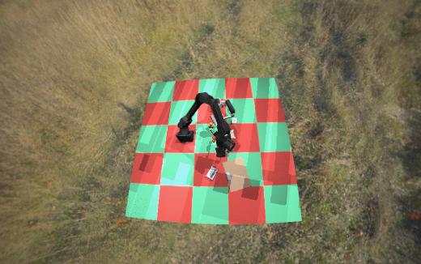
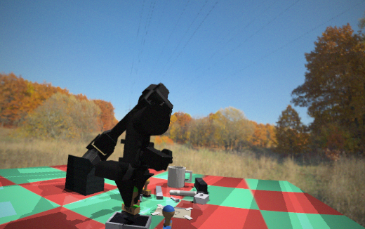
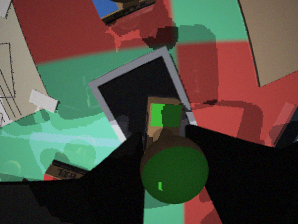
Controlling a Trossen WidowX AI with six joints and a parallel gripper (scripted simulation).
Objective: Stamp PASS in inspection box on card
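Right now the ink pad is 50 mm below my gripper tip. Also, from my gripper tip: red-knobbed stamp (80 mm to the left, 60 mm behind, 30 mm below); blue-knobbed stamp (80 mm ahead, 30 mm below, 20 mm to the left); green-knobbed stamp (right at my gripper tip).
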